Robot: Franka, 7 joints.
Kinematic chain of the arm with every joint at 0, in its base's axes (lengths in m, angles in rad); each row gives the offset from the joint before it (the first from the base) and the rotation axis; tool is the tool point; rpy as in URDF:
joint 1: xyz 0 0 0.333 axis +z
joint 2: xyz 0 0 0 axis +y
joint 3: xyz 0 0 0.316 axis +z
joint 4: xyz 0.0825 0 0 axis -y
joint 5: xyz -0.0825 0 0.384 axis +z
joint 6: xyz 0 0 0 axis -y
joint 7: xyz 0.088 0 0 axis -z
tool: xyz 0 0 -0.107 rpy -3.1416 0 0
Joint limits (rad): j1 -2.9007..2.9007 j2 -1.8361..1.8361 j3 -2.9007..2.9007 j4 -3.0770..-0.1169 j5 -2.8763..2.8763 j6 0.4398..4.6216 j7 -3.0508..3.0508
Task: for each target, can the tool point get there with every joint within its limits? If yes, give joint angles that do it. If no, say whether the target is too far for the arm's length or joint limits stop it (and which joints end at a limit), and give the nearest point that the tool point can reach.
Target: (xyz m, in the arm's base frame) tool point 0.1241 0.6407 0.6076
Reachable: yes | joints 0.4122 0.2661 1.0280 -1.6750 -1.0710 2.7312 -0.0862
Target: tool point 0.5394 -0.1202 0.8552
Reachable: yes | joints -1.2722 1.0662 2.1122 -1.4041 -1.2996 2.6876 1.9510
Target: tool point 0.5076 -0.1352 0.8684
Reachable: yes | joints 1.7729 0.2441 -2.2478 -1.4482 -1.4970 2.5725 2.1599
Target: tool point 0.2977 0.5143 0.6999
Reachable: yes | joints 1.3818 0.1544 -0.6013 -1.4417 1.5105 1.3981 0.2724
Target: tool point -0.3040 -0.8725 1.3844
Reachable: no: too far | nearest point -0.1863 -0.5348 0.9774 | short by 0.542 m
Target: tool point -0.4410 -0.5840 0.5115
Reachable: yes | joints -1.9742 1.0893 -0.2146 -0.4727 1.6491 3.8486 -1.1845
